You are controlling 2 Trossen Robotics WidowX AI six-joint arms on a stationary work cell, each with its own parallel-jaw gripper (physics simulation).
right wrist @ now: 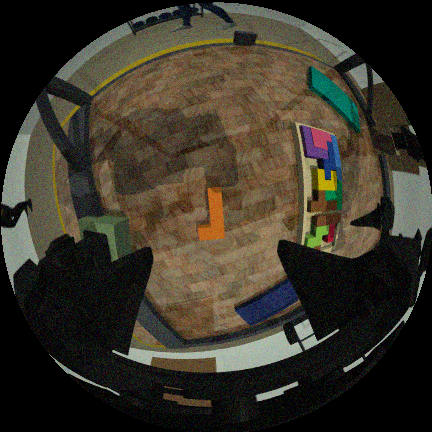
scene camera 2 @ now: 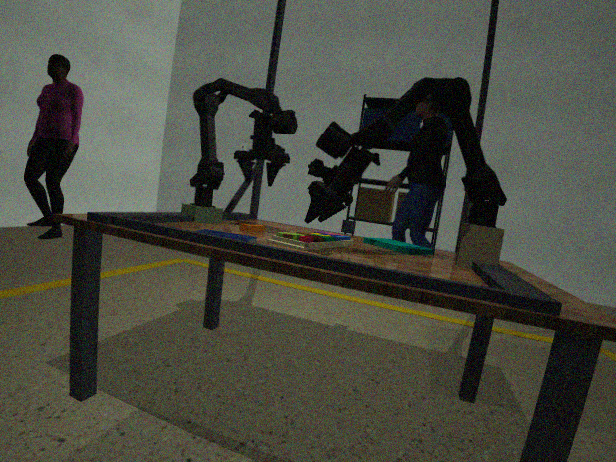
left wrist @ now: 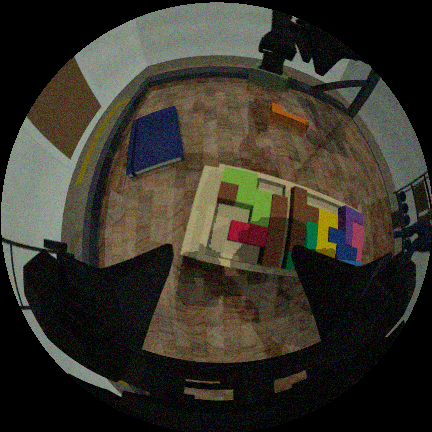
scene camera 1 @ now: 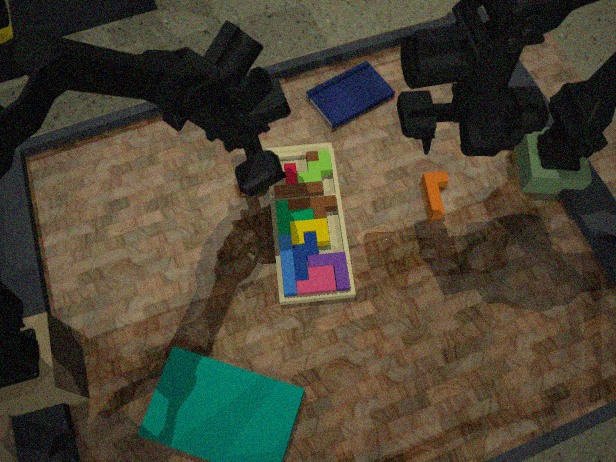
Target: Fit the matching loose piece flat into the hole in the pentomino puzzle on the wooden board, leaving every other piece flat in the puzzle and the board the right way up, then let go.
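Places are measured from the left arm's base along level axes (x ahead, y left, z up), in metres.
Pixels of known places: left gripper, fingertip midpoint: [right wrist: 348,244] [scene camera 2: 313,221] [left wrist: 235,251] [scene camera 1: 275,153]; right gripper, fingertip midpoint: [right wrist: 215,251] [scene camera 2: 258,185] [left wrist: 310,66] [scene camera 1: 457,150]; left arm's base at its link origin: [scene camera 2: 482,225] [scene camera 1: 12,359]; right arm's base at its link origin: [right wrist: 96,249] [scene camera 2: 202,206] [left wrist: 270,69] [scene camera 1: 558,152].
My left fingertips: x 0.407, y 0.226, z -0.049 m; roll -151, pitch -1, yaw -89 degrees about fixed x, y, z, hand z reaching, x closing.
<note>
For each thing: its top centre in the pictures, then the offset to it from my left fingertips. "spot": a spot on its surface instead.
- wooden board at its top centre: [left wrist: 305,229] [scene camera 1: 307,214] [right wrist: 324,196] [scene camera 2: 314,238] 0.024 m ahead, 0.093 m right, 0.051 m down
- hole at a spot on its surface: [scene camera 1: 334,230] spot: 0.059 m ahead, 0.128 m right, 0.061 m down
- yellow piece at its top centre: [left wrist: 327,233] [scene camera 1: 309,230] [right wrist: 327,179] 0.018 m ahead, 0.125 m right, 0.041 m down
- red piece at its top centre: [left wrist: 238,230] [scene camera 1: 290,168] [right wrist: 330,237] 0.020 m ahead, 0.008 m right, 0.041 m down
- loose orange L-shaped piece at its top centre: [right wrist: 209,214] [scene camera 1: 439,192] [left wrist: 290,112] [scene camera 2: 253,224] 0.242 m ahead, 0.118 m right, 0.047 m down
- dark blue book at its top centre: [left wrist: 151,132] [scene camera 1: 350,91] [right wrist: 269,306] [scene camera 2: 224,234] 0.171 m ahead, 0.124 m left, 0.055 m down
- teal flat slab at its top centre: [scene camera 1: 221,412] [right wrist: 338,95] [scene camera 2: 398,243] 0.176 m back, 0.348 m right, 0.049 m down
- green block at its top centre: [scene camera 1: 556,152] [right wrist: 97,250] [left wrist: 270,69] [scene camera 2: 202,206] 0.448 m ahead, 0.117 m right, 0.016 m down
The wooden board [scene camera 1: 317,300] [left wrist: 199,210] [right wrist: 301,190] lies flat, right side up, with coloured pieces in two sections. Bare cream floor, a hole [scene camera 1: 334,230], shows beside the yellow piece [scene camera 1: 310,231] [left wrist: 327,230] [right wrist: 327,180]. More bare floor shows around the red piece [left wrist: 247,233]. The loose orange L-shaped piece [scene camera 1: 435,200] [scene camera 2: 251,227] [left wrist: 290,118] [right wrist: 216,215] lies flat on the table, right of the board in scene camera 1. My left gripper [scene camera 2: 315,219] [left wrist: 235,251] is open and empty, above the board's end. My right gripper [scene camera 2: 260,181] [right wrist: 215,251] is open and empty, high above the table near the orange piece.
A dark blue book [scene camera 1: 350,95] [left wrist: 157,140] [right wrist: 267,302] lies beyond the board's upper end in scene camera 1. A teal flat slab [scene camera 1: 225,405] [scene camera 2: 397,245] [right wrist: 335,100] lies at the lower left there. A green block [scene camera 1: 555,175] is under the right arm's base. A raised dark edging borders the table.
</note>
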